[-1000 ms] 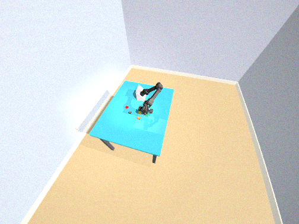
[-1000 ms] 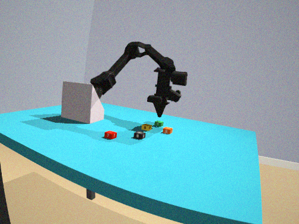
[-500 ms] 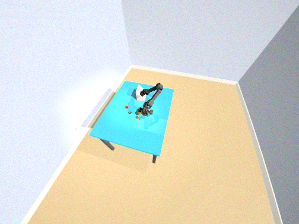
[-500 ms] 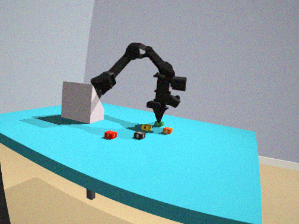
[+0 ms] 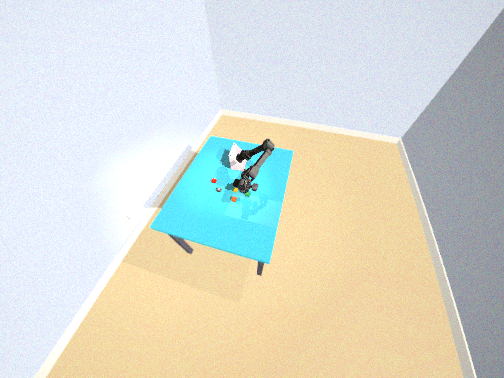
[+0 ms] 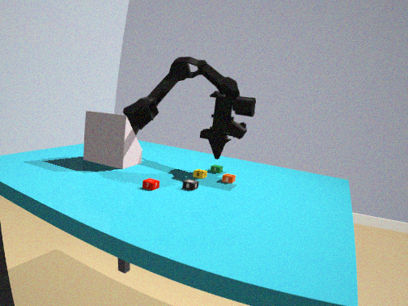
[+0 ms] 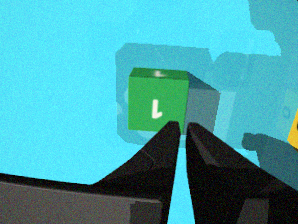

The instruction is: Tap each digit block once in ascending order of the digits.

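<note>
Now: gripper tip 4 cm above the green block and 1 cm to the right of it. Round my gripper tip: dark grey block 23 cm to the right, 4 cm below; then yellow block 9 cm to the right, 4 cm below, 2 cm behind; then orange block 8 cm to the right, 7 cm ahead, 4 cm below.
</note>
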